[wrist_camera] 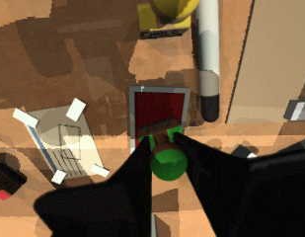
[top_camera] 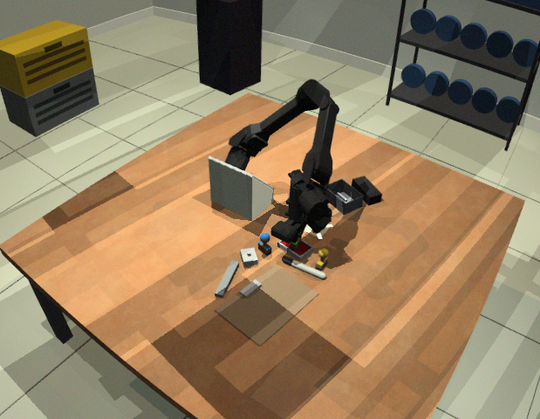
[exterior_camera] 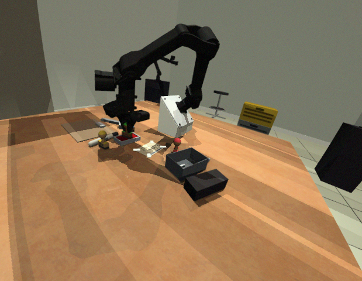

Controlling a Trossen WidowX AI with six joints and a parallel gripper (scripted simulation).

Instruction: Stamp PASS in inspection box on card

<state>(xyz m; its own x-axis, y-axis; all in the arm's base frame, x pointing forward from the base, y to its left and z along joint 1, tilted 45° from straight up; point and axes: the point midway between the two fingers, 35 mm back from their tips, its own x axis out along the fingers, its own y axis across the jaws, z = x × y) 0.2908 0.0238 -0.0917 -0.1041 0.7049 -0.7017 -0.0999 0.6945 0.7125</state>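
Right now the green-knobbed stamp is right at my gripper tip. The rest, counted from my gripper tip: white marker: 5 cm to the right, 5 cm ahead, 3 cm below; then blue-knobbed stamp: 7 cm to the right, 6 cm behind, 2 cm below; then red ink pad: 3 cm below.
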